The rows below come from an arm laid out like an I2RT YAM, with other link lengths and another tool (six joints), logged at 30 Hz.
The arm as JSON. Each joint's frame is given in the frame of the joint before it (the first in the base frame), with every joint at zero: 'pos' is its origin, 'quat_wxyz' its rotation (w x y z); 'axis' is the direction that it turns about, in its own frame. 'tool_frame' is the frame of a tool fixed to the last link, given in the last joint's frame.
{
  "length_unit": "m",
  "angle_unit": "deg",
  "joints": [
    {
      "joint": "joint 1",
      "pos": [
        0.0,
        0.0,
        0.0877
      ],
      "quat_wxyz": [
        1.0,
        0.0,
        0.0,
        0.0
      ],
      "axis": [
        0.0,
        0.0,
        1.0
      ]
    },
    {
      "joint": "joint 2",
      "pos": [
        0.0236,
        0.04,
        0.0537
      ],
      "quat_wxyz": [
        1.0,
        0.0,
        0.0,
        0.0
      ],
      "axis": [
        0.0,
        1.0,
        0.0
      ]
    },
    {
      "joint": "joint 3",
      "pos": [
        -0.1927,
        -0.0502,
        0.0
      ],
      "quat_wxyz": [
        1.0,
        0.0,
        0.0,
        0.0
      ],
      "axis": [
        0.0,
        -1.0,
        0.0
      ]
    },
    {
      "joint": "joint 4",
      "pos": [
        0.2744,
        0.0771,
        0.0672
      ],
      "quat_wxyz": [
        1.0,
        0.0,
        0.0,
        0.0
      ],
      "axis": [
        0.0,
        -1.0,
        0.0
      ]
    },
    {
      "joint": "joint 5",
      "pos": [
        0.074,
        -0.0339,
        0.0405
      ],
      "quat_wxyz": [
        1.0,
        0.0,
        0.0,
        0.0
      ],
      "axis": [
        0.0,
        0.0,
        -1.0
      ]
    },
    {
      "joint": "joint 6",
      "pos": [
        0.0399,
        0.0,
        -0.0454
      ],
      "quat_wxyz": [
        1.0,
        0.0,
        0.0,
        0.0
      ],
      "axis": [
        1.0,
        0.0,
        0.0
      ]
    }
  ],
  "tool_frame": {
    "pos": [
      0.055,
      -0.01,
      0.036
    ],
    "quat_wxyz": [
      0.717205,
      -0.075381,
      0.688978,
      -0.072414
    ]
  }
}
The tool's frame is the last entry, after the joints.
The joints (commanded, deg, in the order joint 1, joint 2, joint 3, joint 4, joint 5, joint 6), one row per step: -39.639 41.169 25.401 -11.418 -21.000 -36.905; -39.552 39.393 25.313 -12.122 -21.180 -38.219; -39.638 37.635 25.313 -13.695 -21.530 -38.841; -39.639 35.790 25.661 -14.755 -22.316 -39.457; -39.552 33.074 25.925 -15.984 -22.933 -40.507; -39.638 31.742 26.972 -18.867 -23.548 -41.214; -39.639 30.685 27.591 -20.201 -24.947 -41.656; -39.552 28.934 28.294 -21.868 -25.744 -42.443; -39.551 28.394 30.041 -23.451 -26.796 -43.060; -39.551 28.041 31.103 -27.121 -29.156 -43.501; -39.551 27.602 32.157 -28.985 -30.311 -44.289; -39.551 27.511 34.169 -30.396 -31.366 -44.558; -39.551 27.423 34.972 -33.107 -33.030 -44.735; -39.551 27.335 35.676 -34.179 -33.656 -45.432; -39.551 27.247 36.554 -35.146 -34.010 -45.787; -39.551 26.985 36.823 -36.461 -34.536 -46.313; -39.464 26.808 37.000 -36.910 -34.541 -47.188
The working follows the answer.
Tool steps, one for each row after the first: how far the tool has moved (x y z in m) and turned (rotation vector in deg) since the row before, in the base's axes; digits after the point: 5 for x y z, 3 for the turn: -0.00182 0.00343 0.00632 -1.710 -0.476 0.799; -0.00280 0.00283 0.00459 -0.544 -0.084 0.483; -0.00229 0.00380 0.00907 -1.007 -0.936 0.954; -0.00365 0.00550 0.01187 -1.862 -1.256 1.045; -0.00327 0.00376 0.00659 -0.128 0.398 0.736; -0.00200 0.00448 0.00646 -0.190 -0.523 1.443; -0.00345 0.00537 0.00898 -0.982 -0.646 1.098; -0.00233 0.00419 0.01148 -0.711 -0.680 1.184; -0.00266 0.00653 0.00069 1.736 1.222 2.325; -0.00235 0.00437 0.00515 -0.128 0.080 1.334; -0.00242 0.00390 0.01170 -0.359 -0.780 1.057; -0.00221 0.00459 0.00007 1.529 0.975 1.575; -0.00141 0.00257 0.00289 -0.261 0.082 0.817; -0.00155 0.00204 0.00426 -0.211 -0.081 0.447; -0.00157 0.00242 -0.00009 0.189 0.476 0.664; -0.00072 0.00161 0.00070 -0.750 0.099 0.415
Tool pose at each row, in the base's axes (x y z in m, rotation vector in deg; rounded; the steps above come from the unrounded poses): 0.29330 -0.13945 0.21289 -23.270 113.892 -33.789; 0.29148 -0.13602 0.21921 -24.913 112.800 -35.065; 0.28867 -0.13319 0.22379 -25.680 112.437 -35.317; 0.28639 -0.12939 0.23287 -26.847 110.997 -35.827; 0.28274 -0.12390 0.24473 -28.492 109.008 -37.155; 0.27947 -0.12014 0.25133 -29.416 109.084 -36.745; 0.27747 -0.11566 0.25779 -30.648 108.016 -36.069; 0.27402 -0.11028 0.26677 -32.016 106.773 -36.406; 0.27169 -0.10609 0.27825 -33.260 105.517 -36.425; 0.26904 -0.09957 0.27893 -34.674 106.092 -32.986; 0.26669 -0.09520 0.28409 -35.981 105.607 -32.211; 0.26427 -0.09130 0.29578 -36.857 104.381 -32.026; 0.26206 -0.08670 0.29585 -37.578 104.892 -29.306; 0.26065 -0.08414 0.29874 -38.506 104.591 -28.992; 0.25910 -0.08209 0.30300 -39.014 104.297 -28.916; 0.25753 -0.07967 0.30292 -39.641 104.487 -28.174; 0.25681 -0.07806 0.30361 -40.553 104.300 -28.581

